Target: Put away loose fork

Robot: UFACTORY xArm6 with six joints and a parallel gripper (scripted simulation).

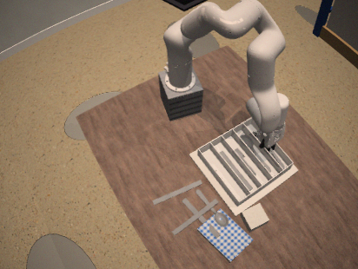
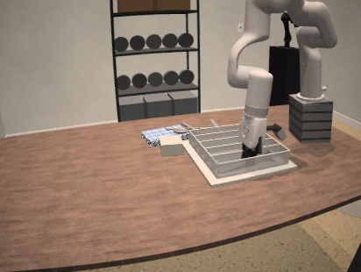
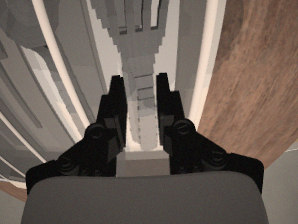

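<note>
Right now my hand is 30 mm past the tray and 110 mm to the left of it. The rest, counted from my hand: box (160 mm ahead, 270 mm to the right, 30 mm below).
</note>
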